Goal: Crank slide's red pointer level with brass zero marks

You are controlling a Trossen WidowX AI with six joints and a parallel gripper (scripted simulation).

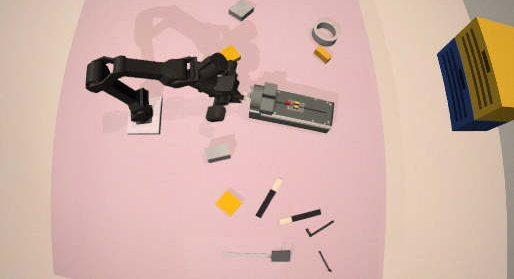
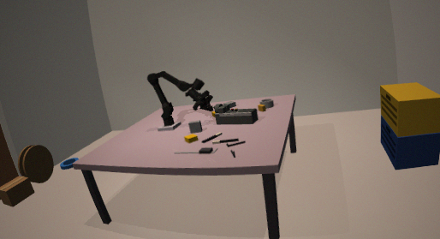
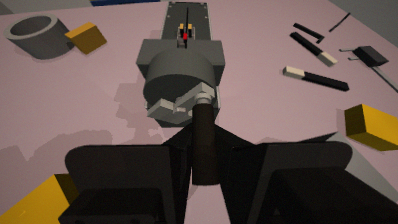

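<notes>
My gripper tip is now 20 mm past the dark crank handle and 30 mm below it. From my gripper tip the other things lie so: orange block 300 mm ahead, 190 mm to the left, 70 mm below; then red pointer 140 mm ahead, 20 mm to the right, 10 mm below.
</notes>
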